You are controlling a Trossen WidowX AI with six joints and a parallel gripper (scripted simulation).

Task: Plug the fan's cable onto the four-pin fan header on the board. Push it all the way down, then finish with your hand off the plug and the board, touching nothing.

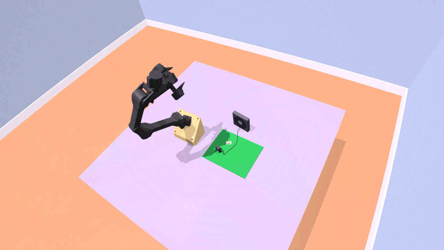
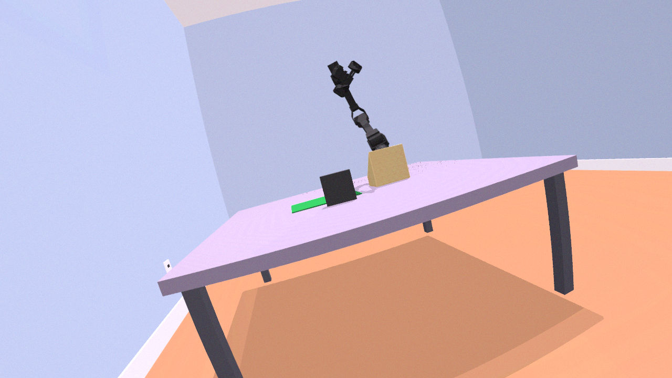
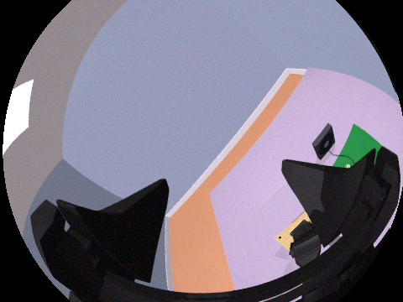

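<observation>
Now: gripper tip 190 mm short of the black fan plug, 60 mm to the left of it and 490 mm above it. From my gripper tip the other things lie so: green board 280 mm ahead, 40 mm to the right, 530 mm below; then black square fan 250 mm ahead, 160 mm to the left, 460 mm below.
</observation>
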